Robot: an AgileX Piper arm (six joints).
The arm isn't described. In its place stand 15 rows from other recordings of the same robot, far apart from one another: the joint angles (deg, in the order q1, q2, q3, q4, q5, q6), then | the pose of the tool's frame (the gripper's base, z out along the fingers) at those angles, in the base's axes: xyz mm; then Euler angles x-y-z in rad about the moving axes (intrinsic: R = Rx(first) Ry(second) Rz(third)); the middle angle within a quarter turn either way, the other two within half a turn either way.
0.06 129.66 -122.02 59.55 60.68 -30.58 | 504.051, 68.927, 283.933, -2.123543, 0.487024, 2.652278
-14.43 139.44 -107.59 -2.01 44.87 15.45 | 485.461, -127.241, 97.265, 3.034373, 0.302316, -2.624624
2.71 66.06 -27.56 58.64 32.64 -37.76 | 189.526, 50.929, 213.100, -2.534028, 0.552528, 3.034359
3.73 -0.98 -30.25 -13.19 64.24 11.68 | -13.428, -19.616, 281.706, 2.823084, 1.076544, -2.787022
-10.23 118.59 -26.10 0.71 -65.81 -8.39 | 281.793, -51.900, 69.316, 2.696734, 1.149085, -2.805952
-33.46 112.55 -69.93 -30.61 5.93 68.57 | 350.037, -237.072, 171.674, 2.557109, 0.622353, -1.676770
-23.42 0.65 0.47 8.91 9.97 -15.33 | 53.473, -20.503, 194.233, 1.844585, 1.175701, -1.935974
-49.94 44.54 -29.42 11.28 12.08 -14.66 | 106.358, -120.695, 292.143, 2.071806, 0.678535, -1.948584
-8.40 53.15 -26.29 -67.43 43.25 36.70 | 144.968, -79.608, 252.270, 2.198380, 0.499993, -2.830748
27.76 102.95 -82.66 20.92 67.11 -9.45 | 306.462, 195.133, 259.761, -2.773103, -0.022061, 2.617155
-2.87 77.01 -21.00 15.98 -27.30 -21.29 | 230.191, -23.045, 188.168, 2.748769, 1.106949, -2.887927
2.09 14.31 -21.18 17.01 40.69 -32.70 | 55.298, 19.386, 261.963, -2.686375, 1.040602, 2.381912
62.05 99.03 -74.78 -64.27 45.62 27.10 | 228.556, 305.751, 286.267, -2.791580, 0.979605, 1.689424
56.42 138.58 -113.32 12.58 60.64 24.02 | 259.508, 422.118, 126.581, -2.895842, -0.066746, 2.677087
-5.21 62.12 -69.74 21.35 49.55 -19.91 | 215.078, 5.704, 416.860, -2.785812, 0.943859, 2.803274
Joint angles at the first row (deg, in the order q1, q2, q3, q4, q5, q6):
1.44 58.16 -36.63 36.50 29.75 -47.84
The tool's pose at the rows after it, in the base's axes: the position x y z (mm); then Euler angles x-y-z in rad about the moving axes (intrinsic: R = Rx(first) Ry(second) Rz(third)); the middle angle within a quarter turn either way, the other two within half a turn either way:
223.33, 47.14, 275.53, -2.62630, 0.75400, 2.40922
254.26, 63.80, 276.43, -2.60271, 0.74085, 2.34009
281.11, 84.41, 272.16, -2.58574, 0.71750, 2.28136
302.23, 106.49, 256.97, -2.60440, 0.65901, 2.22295
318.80, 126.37, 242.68, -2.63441, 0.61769, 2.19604
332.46, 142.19, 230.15, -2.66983, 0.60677, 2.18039
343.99, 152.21, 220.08, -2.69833, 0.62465, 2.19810
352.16, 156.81, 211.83, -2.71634, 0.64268, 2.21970
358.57, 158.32, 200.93, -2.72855, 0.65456, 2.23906
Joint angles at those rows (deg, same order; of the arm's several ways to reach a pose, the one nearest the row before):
5.13 65.47 -41.04 39.44 27.83 -53.15
8.65 72.79 -46.60 39.69 25.29 -54.68
12.30 79.59 -51.69 39.01 23.24 -54.92
15.78 86.34 -55.75 35.66 22.46 -54.19
18.75 92.00 -59.49 30.55 21.80 -50.35
21.09 96.59 -62.58 24.31 20.34 -45.14
22.52 100.03 -64.72 18.41 17.96 -38.61
23.07 102.38 -65.86 14.56 15.93 -33.99
23.10 104.51 -66.12 13.23 13.64 -32.11

